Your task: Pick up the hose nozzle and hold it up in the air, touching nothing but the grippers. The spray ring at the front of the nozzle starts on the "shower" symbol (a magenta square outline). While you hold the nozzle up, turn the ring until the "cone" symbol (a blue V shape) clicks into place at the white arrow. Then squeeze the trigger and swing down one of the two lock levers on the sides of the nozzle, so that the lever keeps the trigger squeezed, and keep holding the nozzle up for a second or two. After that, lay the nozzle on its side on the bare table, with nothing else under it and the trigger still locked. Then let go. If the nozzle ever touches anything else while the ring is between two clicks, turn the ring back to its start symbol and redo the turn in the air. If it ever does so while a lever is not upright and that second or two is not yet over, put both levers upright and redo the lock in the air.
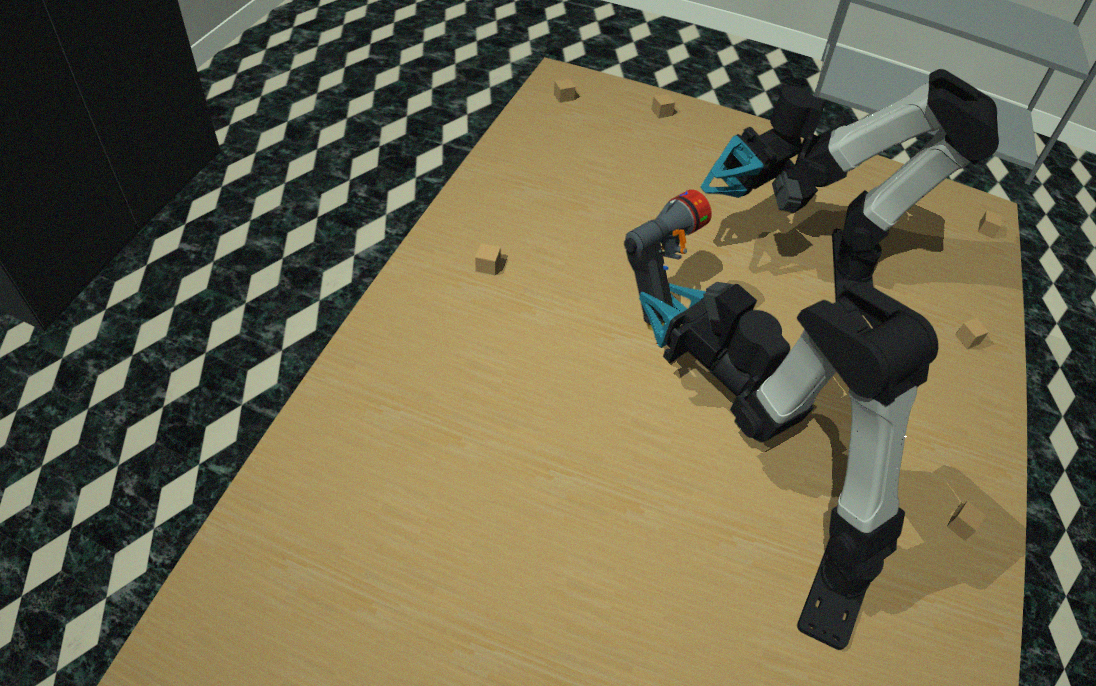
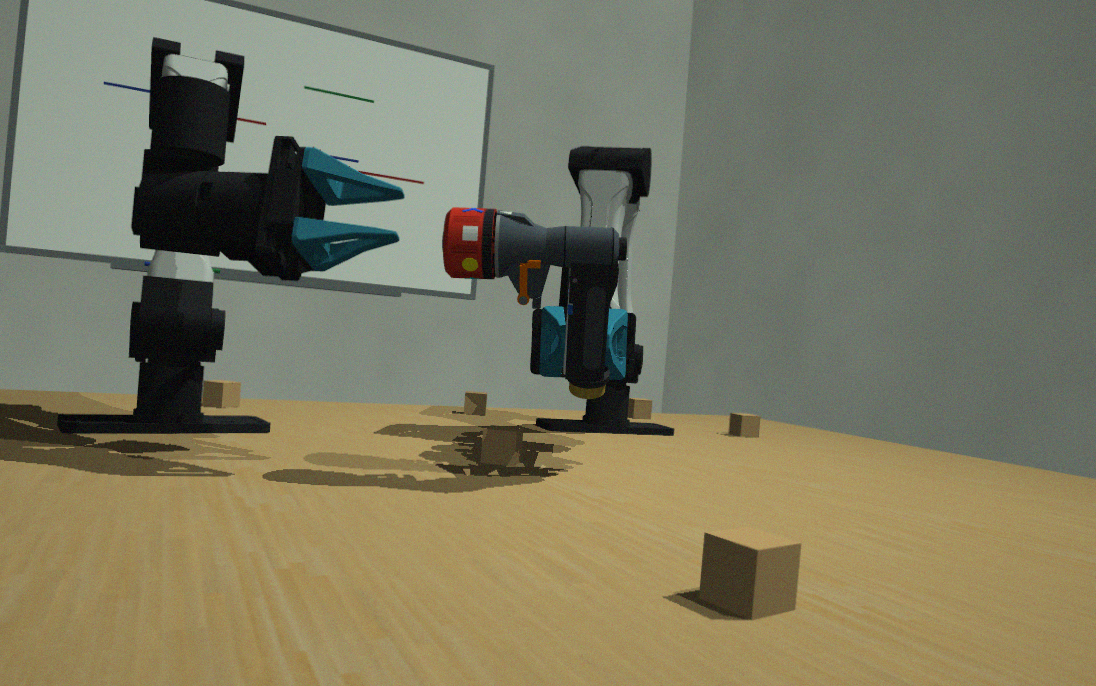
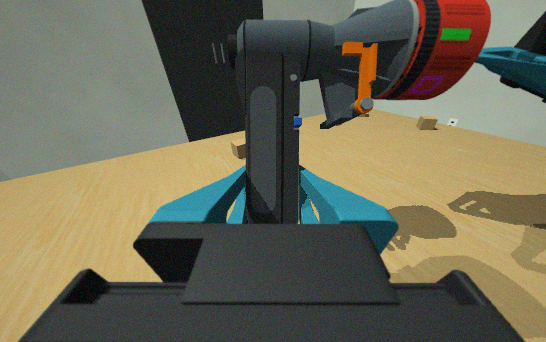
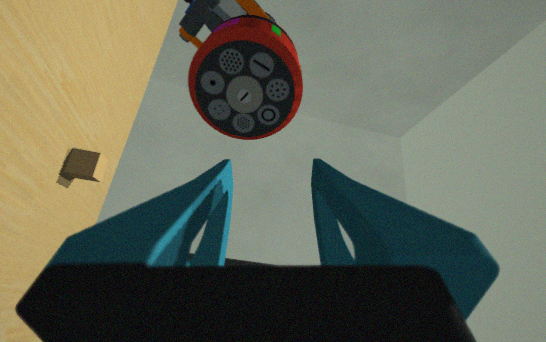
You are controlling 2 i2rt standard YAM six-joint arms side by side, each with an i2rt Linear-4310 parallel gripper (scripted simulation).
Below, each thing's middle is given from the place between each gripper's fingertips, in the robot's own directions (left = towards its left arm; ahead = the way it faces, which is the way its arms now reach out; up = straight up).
Now: right hand (image 2: 400,214) 6 cm to the right of the red spray ring (image 1: 698,204), 2 cm short of it and 2 cm above it.
My left gripper (image 2: 585,340) is now 2 cm past the red spray ring, 11 cm to the left of it and 7 cm below it.
